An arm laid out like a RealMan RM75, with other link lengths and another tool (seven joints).
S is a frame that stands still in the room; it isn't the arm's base.
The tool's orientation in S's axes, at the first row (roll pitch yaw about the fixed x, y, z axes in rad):
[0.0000, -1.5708, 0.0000]
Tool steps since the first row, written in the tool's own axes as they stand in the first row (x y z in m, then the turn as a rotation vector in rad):
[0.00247, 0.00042, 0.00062, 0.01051, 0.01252, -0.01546]
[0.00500, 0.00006, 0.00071, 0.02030, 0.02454, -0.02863]
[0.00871, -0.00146, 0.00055, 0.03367, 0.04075, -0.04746]
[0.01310, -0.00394, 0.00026, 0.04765, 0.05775, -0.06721]
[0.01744, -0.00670, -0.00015, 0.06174, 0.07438, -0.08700]
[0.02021, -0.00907, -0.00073, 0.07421, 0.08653, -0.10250]
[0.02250, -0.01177, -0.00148, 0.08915, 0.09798, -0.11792]
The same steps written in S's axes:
[-0.00062, 0.00042, 0.00247, 0.01546, 0.01252, 0.01051]
[-0.00071, 0.00006, 0.00500, 0.02863, 0.02454, 0.02030]
[-0.00055, -0.00146, 0.00871, 0.04746, 0.04075, 0.03367]
[-0.00026, -0.00394, 0.01310, 0.06721, 0.05775, 0.04765]
[0.00015, -0.00670, 0.01744, 0.08700, 0.07438, 0.06174]
[0.00073, -0.00907, 0.02021, 0.10250, 0.08653, 0.07421]
[0.00148, -0.01177, 0.02250, 0.11792, 0.09798, 0.08915]

